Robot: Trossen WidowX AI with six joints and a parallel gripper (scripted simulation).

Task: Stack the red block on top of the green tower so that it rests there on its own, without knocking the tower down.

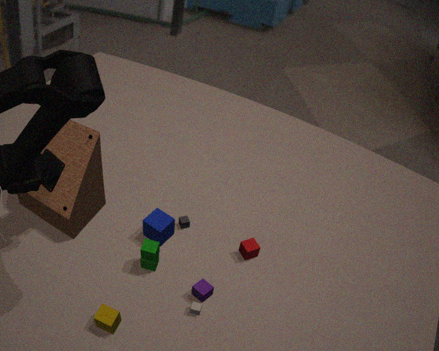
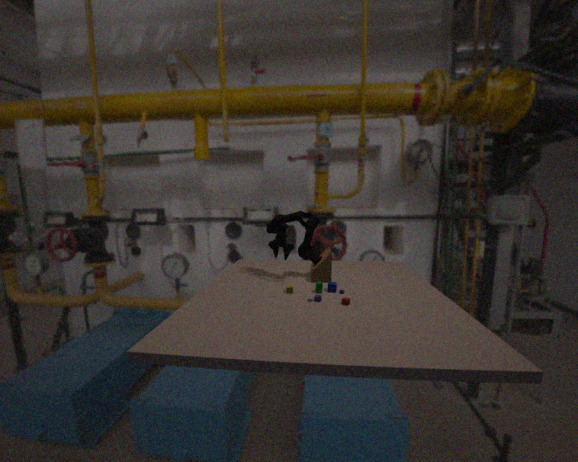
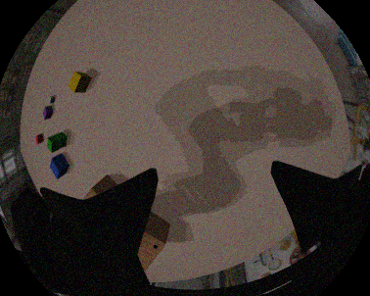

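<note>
My gripper tip is 25 cm short of the yellow block, 11 cm to the right of it and 10 cm above it. Round my gripper tip: small white cube (35 cm ahead, 23 cm to the left, 11 cm below); purple block (34 cm ahead, 26 cm to the left, 11 cm below); blue block (19 cm ahead, 33 cm to the left, 10 cm below).
</note>
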